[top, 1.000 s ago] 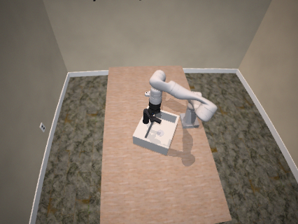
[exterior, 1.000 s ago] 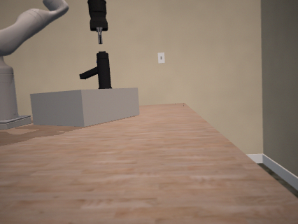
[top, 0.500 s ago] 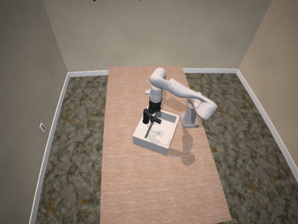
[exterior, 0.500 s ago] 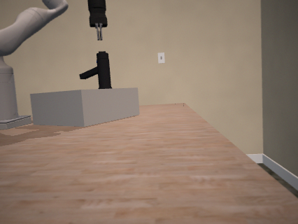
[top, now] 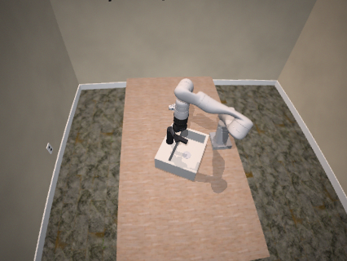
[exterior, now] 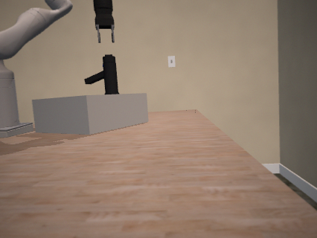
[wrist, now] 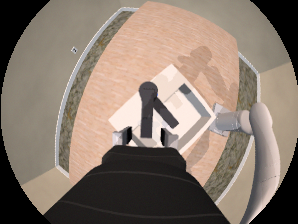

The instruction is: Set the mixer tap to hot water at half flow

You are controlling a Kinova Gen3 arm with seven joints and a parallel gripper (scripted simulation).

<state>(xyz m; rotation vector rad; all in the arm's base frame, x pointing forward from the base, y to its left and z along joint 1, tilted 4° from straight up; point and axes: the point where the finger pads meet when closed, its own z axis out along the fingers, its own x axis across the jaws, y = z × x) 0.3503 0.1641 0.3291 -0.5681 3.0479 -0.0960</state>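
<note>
My hand is 10 mm short of the lever, 30 mm to the left of it and 90 mm above it. Round my hand: white sink block (80 mm behind, 30 mm to the right, 320 mm below); black mixer tap (20 mm ahead, 60 mm to the right, 130 mm below).
</note>
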